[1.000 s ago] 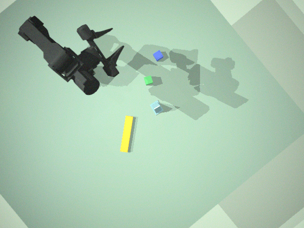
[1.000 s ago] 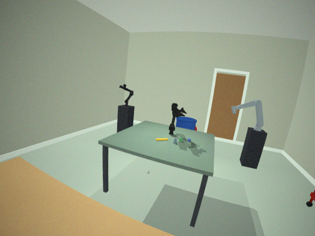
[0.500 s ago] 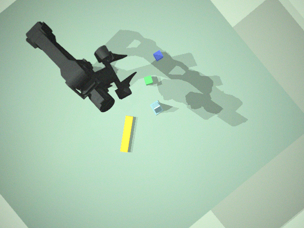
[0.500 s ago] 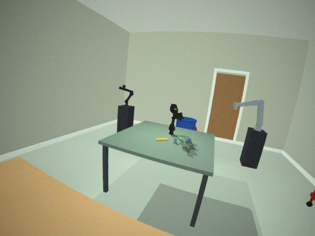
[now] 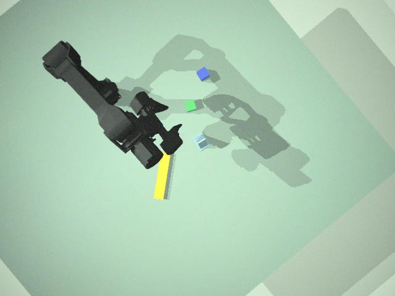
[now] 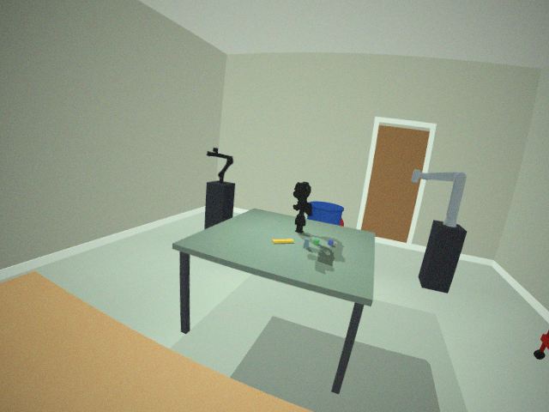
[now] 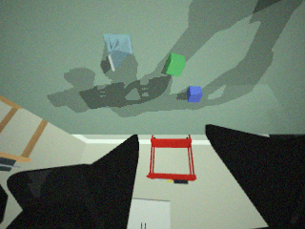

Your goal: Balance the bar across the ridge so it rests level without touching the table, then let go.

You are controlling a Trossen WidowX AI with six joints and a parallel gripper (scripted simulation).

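The yellow bar lies 21 cm below my gripper tip, 16 cm to the right of it and 11 cm ahead of it. The rest, counted from my gripper tip: green cube: 20 cm below, 7 cm to the left, 1 cm behind; blue cube: 20 cm below, 17 cm to the left, 7 cm behind.
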